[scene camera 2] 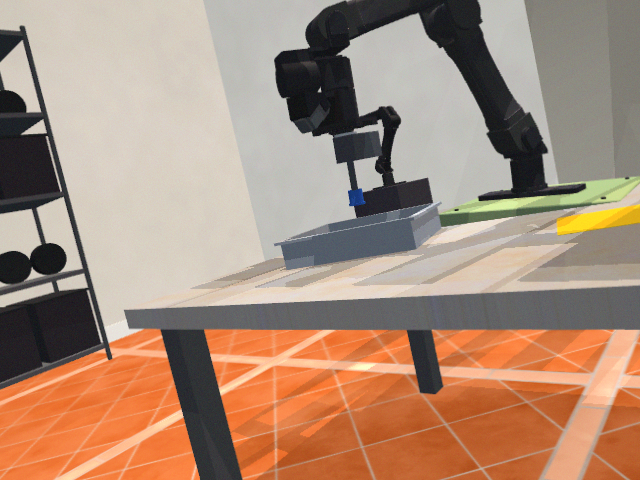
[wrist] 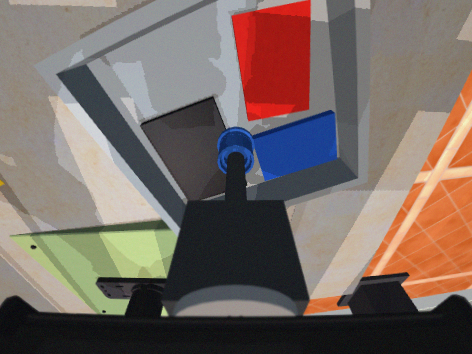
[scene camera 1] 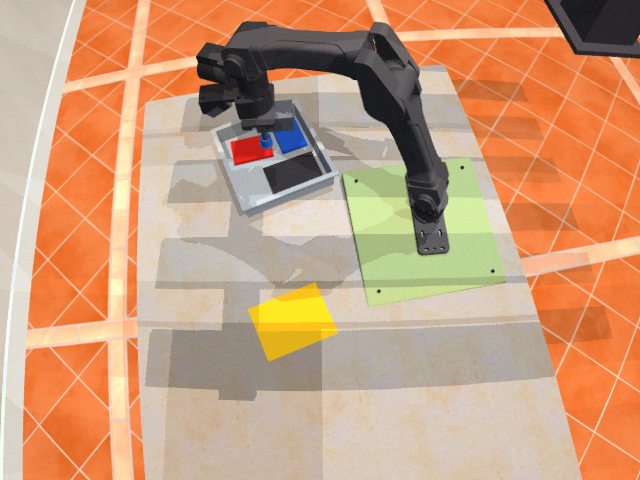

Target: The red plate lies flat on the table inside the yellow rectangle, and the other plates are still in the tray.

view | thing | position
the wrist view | my suction cup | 235,137
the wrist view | red plate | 273,51
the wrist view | grey tray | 139,67
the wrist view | black plate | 185,139
